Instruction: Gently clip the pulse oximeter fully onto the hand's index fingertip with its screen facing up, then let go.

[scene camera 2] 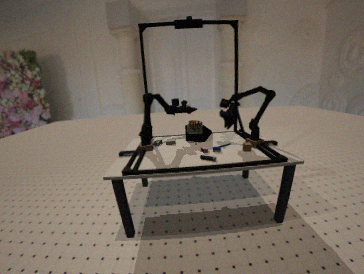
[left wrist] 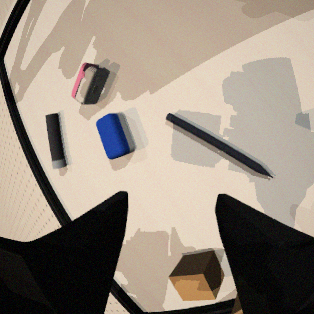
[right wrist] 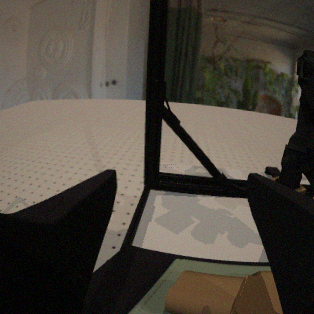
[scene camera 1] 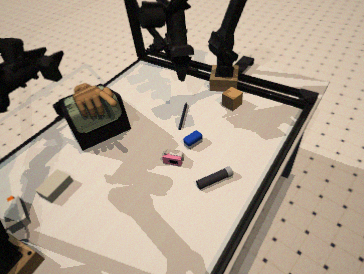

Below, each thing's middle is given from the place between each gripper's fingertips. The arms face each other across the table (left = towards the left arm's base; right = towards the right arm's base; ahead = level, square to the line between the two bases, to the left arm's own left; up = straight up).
My left gripper is now 1 cm to the left of the dark pen (left wrist: 252,164) and 14 cm above it. From my left hand the other things lie so: brown cube (left wrist: 199,275): 10 cm ahead, 13 cm to the left, 11 cm below; then blue eraser (left wrist: 115,137): 11 cm ahead, 9 cm to the right, 12 cm below.
The dark pen lies 280 mm ahead of my right hand, 260 mm below it and 210 mm to the left of it. Also, from my right hand: brown cube: 390 mm ahead, 350 mm to the left, 240 mm below; then blue eraser: 390 mm ahead, 250 mm below, 130 mm to the left.
